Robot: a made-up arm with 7 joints. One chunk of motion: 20 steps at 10 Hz.
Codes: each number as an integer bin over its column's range. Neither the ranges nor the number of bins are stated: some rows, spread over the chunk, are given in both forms.
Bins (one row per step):
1: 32 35 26 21 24 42
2: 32 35 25 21 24 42
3: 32 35 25 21 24 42
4: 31 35 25 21 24 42
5: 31 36 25 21 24 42
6: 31 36 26 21 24 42
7: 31 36 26 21 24 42
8: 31 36 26 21 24 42
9: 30 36 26 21 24 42
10: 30 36 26 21 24 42
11: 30 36 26 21 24 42
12: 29 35 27 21 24 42
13: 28 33 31 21 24 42
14: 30 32 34 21 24 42
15: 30 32 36 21 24 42
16: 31 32 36 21 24 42
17: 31 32 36 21 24 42
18: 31 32 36 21 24 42
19: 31 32 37 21 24 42
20: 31 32 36 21 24 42
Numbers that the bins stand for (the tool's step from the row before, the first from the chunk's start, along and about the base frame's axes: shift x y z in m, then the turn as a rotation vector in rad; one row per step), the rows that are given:
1: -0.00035 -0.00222 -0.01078 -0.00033 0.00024 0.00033
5: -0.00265 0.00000 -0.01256 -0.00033 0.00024 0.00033
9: -0.00495 0.00000 -0.01078 -0.00033 0.00024 0.00033
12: -0.00725 -0.00222 -0.00900 -0.00033 0.00024 0.00033
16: -0.00265 -0.00889 0.00700 -0.00033 0.00024 0.00033
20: -0.00265 -0.00889 0.00700 -0.00033 0.00024 0.00033
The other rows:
2: -0.00035 -0.00222 -0.01256 -0.00033 0.00024 0.00033
3: -0.00035 -0.00222 -0.01256 -0.00033 0.00024 0.00033
4: -0.00265 -0.00222 -0.01256 -0.00033 0.00024 0.00033
6: -0.00265 0.00000 -0.01078 -0.00033 0.00024 0.00033
7: -0.00265 0.00000 -0.01078 -0.00033 0.00024 0.00033
8: -0.00265 0.00000 -0.01078 -0.00033 0.00024 0.00033
10: -0.00495 0.00000 -0.01078 -0.00033 0.00024 0.00033
11: -0.00495 0.00000 -0.01078 -0.00033 0.00024 0.00033
13: -0.00956 -0.00667 -0.00189 -0.00033 0.00024 0.00033
14: -0.00495 -0.00889 0.00344 -0.00033 0.00024 0.00033
15: -0.00495 -0.00889 0.00700 -0.00033 0.00024 0.00033
17: -0.00265 -0.00889 0.00700 -0.00033 0.00024 0.00033
18: -0.00265 -0.00889 0.00700 -0.00033 0.00024 0.00033
19: -0.00265 -0.00889 0.00878 -0.00033 0.00024 0.00033

